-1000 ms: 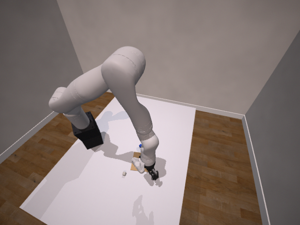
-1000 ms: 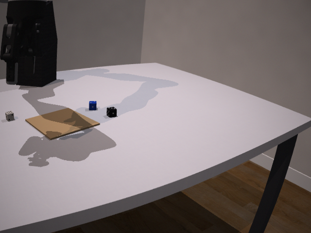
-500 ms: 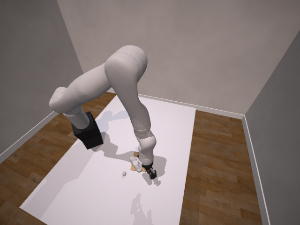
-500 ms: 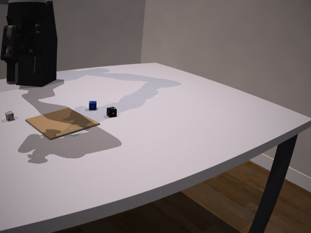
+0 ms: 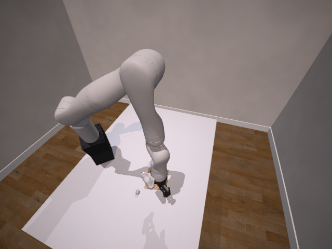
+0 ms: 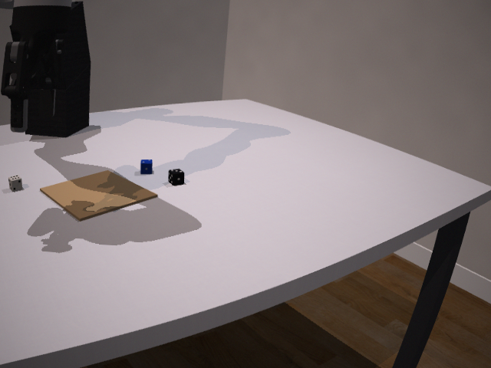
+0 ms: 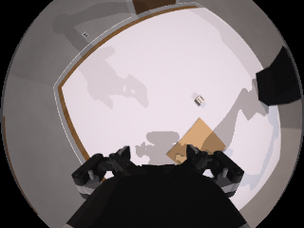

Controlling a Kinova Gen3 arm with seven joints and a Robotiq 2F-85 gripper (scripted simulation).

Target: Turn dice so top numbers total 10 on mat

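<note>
Now: hand 22 cm to the right of the blue die, 13 cm above it and 12 cm past it. From my hand the other things lie so: white die 15 cm behind, 13 cm below, 2 cm to the right; tan mat 14 cm below, 11 cm to the left, 7 cm behind; black die 24 cm to the left, 13 cm below, 5 cm behind.
</note>
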